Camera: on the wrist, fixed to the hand. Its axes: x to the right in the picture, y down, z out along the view.
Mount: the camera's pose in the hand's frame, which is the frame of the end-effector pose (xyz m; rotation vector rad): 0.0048 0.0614 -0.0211 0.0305 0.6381 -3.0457
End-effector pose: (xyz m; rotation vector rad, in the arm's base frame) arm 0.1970 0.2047 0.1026 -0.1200 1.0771 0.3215
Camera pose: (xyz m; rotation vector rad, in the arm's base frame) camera 0.1619 0.2585 0.0921 -1.5861 0.3836 -2.5489
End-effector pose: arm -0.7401 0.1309 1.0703 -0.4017 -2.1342 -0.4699
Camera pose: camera -0.7005 0.1753 1.0967 -2.7730 0.2580 1.4503
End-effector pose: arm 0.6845 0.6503 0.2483 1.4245 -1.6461 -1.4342
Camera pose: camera 0.6794 0.6308 0.3102 -1.8128 -1.4086 0.3862
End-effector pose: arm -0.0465 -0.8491 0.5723 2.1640 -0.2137 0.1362
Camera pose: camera -0.0547 -0.8663 0.6345 0.2746 2.8750 -0.8151
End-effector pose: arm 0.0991 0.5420 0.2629 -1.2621 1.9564 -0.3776
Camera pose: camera 0.0430 0.5633 0.2377 1.9288 1.0554 1.2916
